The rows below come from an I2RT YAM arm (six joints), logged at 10 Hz.
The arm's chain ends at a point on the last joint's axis. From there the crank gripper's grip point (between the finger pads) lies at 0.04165 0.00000 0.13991 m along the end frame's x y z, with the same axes.
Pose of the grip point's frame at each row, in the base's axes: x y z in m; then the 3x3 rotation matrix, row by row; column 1 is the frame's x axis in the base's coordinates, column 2 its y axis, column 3 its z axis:
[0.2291 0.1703 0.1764], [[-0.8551 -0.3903 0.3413], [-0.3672 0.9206 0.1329], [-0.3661 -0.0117 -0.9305]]
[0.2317 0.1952 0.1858], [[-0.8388 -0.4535 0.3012], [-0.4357 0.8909 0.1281], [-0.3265 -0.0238 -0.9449]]
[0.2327 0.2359 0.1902], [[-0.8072 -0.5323 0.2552], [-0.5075 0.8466 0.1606], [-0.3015 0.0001 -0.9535]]
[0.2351 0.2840 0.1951], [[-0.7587 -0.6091 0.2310], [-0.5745 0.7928 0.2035], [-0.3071 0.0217 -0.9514]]
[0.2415 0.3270 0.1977], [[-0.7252 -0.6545 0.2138], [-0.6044 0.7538 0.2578], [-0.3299 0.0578 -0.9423]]
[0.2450 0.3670 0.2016], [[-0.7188 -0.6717 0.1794], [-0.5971 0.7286 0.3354], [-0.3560 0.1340 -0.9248]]
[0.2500 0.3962 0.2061], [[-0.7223 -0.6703 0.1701], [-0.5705 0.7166 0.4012], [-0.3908 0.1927 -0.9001]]
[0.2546 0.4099 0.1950], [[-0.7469 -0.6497 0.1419], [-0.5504 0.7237 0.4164], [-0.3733 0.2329 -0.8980]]
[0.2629 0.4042 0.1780], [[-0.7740 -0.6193 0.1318], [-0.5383 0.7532 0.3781], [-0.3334 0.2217 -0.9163]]
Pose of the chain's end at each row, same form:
[0.2170 0.1670 0.3218], [[-0.8551 -0.3903 0.3413], [-0.3672 0.9206 0.1329], [-0.3661 -0.0117 -0.9305]]
[0.2245 0.1954 0.3316], [[-0.8388 -0.4535 0.3012], [-0.4357 0.8909 0.1281], [-0.3265 -0.0238 -0.9449]]
[0.2306 0.2346 0.3362], [[-0.8072 -0.5323 0.2552], [-0.5075 0.8466 0.1606], [-0.3015 0.0001 -0.9535]]
[0.2344 0.2795 0.3410], [[-0.7587 -0.6091 0.2310], [-0.5745 0.7928 0.2035], [-0.3071 0.0217 -0.9514]]
[0.2418 0.3161 0.3433], [[-0.7252 -0.6545 0.2138], [-0.6044 0.7538 0.2578], [-0.3299 0.0578 -0.9423]]
[0.2498 0.3449 0.3458], [[-0.7188 -0.6717 0.1794], [-0.5971 0.7286 0.3354], [-0.3560 0.1340 -0.9248]]
[0.2563 0.3638 0.3483], [[-0.7223 -0.6703 0.1701], [-0.5705 0.7166 0.4012], [-0.3908 0.1927 -0.9001]]
[0.2659 0.3746 0.3362], [[-0.7469 -0.6497 0.1419], [-0.5504 0.7237 0.4164], [-0.3733 0.2329 -0.8980]]
[0.2767 0.3737 0.3201], [[-0.7740 -0.6193 0.1318], [-0.5383 0.7532 0.3781], [-0.3334 0.2217 -0.9163]]

